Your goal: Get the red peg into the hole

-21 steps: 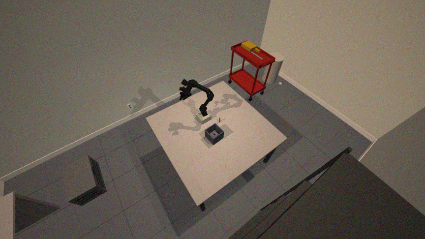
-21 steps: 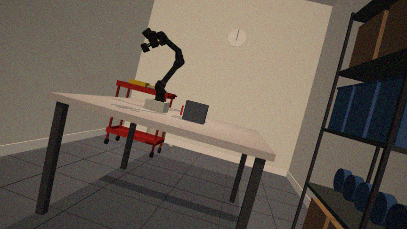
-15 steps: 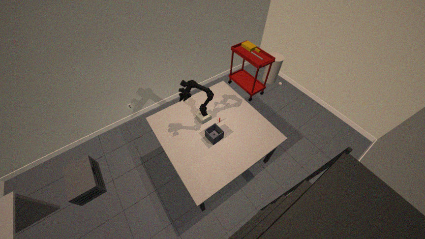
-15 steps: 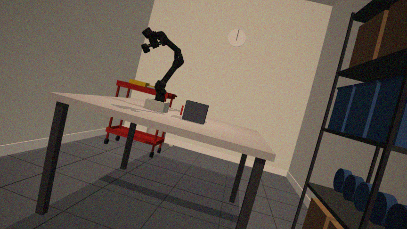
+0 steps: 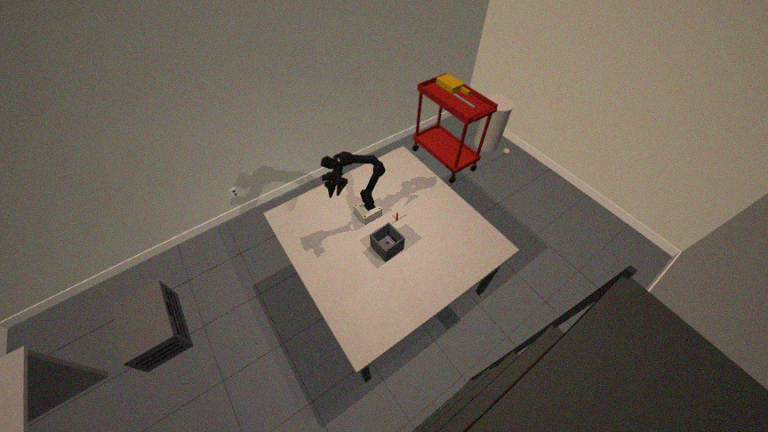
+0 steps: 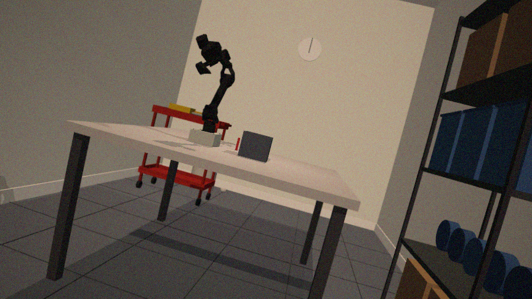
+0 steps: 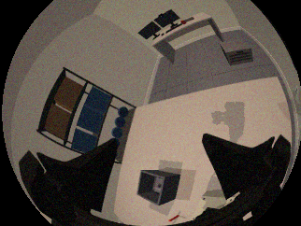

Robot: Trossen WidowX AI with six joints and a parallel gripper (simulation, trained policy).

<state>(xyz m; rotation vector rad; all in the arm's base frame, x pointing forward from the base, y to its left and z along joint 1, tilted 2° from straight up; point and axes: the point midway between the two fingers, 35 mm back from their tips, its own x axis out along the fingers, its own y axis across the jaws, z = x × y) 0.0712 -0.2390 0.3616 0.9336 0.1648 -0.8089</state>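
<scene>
My gripper tip is now 7 cm short of the red peg, 40 cm to the right of it and 38 cm above it. Also, from my gripper tip: grey plate 24 cm ahead, 23 cm to the left, 37 cm below.
</scene>
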